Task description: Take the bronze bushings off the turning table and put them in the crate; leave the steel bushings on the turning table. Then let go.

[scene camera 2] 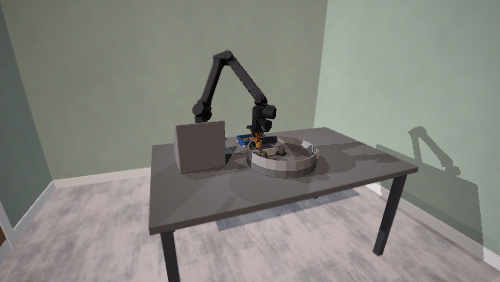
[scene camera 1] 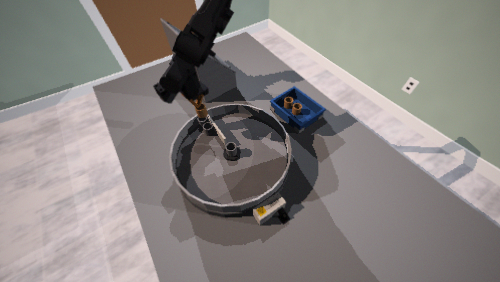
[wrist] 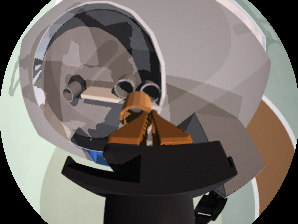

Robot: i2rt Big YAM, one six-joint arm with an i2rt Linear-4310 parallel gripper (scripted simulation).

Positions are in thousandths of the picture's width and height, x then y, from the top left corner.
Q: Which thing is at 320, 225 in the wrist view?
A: A round turning table.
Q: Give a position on a blue crate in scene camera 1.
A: At 623, 395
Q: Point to a round turning table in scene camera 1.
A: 411, 605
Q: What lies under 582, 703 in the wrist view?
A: My gripper.
